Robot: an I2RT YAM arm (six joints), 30 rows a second.
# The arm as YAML. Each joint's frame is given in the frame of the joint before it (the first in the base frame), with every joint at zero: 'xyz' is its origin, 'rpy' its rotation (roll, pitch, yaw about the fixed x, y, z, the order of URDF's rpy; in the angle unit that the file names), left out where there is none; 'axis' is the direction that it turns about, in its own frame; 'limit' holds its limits. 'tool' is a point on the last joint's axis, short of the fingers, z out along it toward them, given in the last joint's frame.
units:
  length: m
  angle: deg
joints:
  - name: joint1
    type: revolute
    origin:
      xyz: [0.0, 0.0, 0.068]
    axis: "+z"
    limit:
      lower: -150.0
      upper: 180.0
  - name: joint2
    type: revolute
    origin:
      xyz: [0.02, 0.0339, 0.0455]
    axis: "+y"
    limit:
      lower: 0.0
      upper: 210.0
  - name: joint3
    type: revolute
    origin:
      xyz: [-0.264, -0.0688, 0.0]
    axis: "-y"
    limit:
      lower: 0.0
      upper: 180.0
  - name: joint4
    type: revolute
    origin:
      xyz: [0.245, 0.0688, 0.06]
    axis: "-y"
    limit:
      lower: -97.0
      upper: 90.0
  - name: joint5
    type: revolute
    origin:
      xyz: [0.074, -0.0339, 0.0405]
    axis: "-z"
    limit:
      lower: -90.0
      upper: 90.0
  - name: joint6
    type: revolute
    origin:
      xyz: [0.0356, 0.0, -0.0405]
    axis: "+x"
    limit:
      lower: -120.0
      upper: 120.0
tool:
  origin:
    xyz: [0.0, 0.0, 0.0]
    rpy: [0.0, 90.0, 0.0]
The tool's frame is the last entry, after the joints.
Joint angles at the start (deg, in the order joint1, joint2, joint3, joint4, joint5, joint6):
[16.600, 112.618, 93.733, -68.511, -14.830, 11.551]
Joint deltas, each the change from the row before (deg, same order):
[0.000, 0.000, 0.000, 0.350, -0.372, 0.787]
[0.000, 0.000, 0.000, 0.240, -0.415, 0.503]
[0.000, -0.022, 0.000, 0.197, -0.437, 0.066]
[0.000, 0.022, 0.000, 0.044, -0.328, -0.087]
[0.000, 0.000, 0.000, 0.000, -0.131, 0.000]
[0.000, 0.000, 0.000, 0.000, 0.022, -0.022]
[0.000, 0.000, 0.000, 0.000, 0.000, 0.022]
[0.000, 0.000, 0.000, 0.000, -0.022, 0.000]
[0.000, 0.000, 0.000, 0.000, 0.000, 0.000]
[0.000, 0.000, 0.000, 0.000, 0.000, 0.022]
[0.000, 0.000, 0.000, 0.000, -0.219, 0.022]
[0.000, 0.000, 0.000, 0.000, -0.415, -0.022]
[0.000, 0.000, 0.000, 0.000, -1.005, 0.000]
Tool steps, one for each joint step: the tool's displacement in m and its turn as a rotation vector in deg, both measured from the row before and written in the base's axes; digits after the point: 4 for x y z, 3 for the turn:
[0.0006, 0.0004, 0.0001, 0.433, -0.023, -0.741]
[0.0004, 0.0004, 0.0001, 0.452, 0.024, -0.462]
[0.0002, 0.0003, 0.0002, 0.479, -0.067, -0.038]
[0.0001, 0.0002, -0.0001, 0.322, 0.048, 0.103]
[0.0000, 0.0001, 0.0000, 0.125, 0.037, 0.008]
[0.0000, 0.0000, 0.0000, -0.020, -0.013, 0.020]
[0.0000, 0.0000, 0.0000, -0.001, 0.006, -0.021]
[0.0000, 0.0000, 0.0000, 0.021, 0.006, 0.001]
[0.0000, 0.0000, 0.0000, 0.000, 0.000, 0.000]
[0.0000, 0.0000, 0.0000, -0.001, 0.006, -0.021]
[0.0000, 0.0001, 0.0000, 0.209, 0.069, -0.008]
[-0.0001, 0.0002, 0.0001, 0.398, 0.112, 0.046]
[-0.0002, 0.0006, 0.0002, 0.961, 0.287, 0.060]

